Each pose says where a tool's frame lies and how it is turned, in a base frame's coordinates. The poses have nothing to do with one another.
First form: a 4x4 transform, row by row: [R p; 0 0 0 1], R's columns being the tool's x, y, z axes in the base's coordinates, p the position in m. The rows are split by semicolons.
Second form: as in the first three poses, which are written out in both.
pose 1, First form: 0.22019 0.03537 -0.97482 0.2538; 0.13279 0.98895 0.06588 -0.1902; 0.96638 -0.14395 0.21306 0.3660; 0 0 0 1
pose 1, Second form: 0.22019 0.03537 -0.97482 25.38; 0.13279 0.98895 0.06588 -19.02; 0.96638 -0.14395 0.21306 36.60; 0 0 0 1
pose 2, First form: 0.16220 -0.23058 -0.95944 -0.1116; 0.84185 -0.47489 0.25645 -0.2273; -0.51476 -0.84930 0.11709 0.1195; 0 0 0 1
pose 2, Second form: 0.16220 -0.23058 -0.95944 -11.16; 0.84185 -0.47489 0.25645 -22.73; -0.51476 -0.84930 0.11709 11.95; 0 0 0 1
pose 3, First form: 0.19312 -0.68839 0.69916 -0.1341; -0.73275 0.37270 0.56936 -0.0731; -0.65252 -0.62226 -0.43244 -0.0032; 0 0 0 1
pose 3, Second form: 0.19312 -0.68839 0.69916 -13.41; -0.73275 0.37270 0.56936 -7.31; -0.65252 -0.62226 -0.43244 -0.32; 0 0 0 1
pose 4, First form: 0.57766 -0.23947 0.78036 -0.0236; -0.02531 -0.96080 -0.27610 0.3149; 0.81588 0.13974 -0.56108 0.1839; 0 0 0 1
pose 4, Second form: 0.57766 -0.23947 0.78036 -2.36; -0.02531 -0.96080 -0.27610 31.49; 0.81588 0.13974 -0.56108 18.39; 0 0 0 1
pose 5, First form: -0.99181 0.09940 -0.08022 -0.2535; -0.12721 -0.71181 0.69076 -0.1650; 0.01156 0.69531 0.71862 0.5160; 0 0 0 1
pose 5, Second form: -0.99181 0.09940 -0.08022 -25.35; -0.12721 -0.71181 0.69076 -16.50; 0.01156 0.69531 0.71862 51.60; 0 0 0 1
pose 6, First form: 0.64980 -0.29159 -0.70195 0.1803; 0.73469 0.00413 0.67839 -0.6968; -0.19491 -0.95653 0.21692 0.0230; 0 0 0 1
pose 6, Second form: 0.64980 -0.29159 -0.70195 18.03; 0.73469 0.00413 0.67839 -69.68; -0.19491 -0.95653 0.21692 2.30; 0 0 0 1
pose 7, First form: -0.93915 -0.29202 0.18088 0.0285; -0.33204 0.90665 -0.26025 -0.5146; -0.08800 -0.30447 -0.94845 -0.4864; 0 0 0 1
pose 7, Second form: -0.93915 -0.29202 0.18088 2.85; -0.33204 0.90665 -0.26025 -51.46; -0.08800 -0.30447 -0.94845 -48.64; 0 0 0 1
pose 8, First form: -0.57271 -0.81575 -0.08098 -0.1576; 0.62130 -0.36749 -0.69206 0.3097; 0.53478 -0.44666 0.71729 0.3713; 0 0 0 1
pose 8, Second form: -0.57271 -0.81575 -0.08098 -15.76; 0.62130 -0.36749 -0.69206 30.97; 0.53478 -0.44666 0.71729 37.13; 0 0 0 1
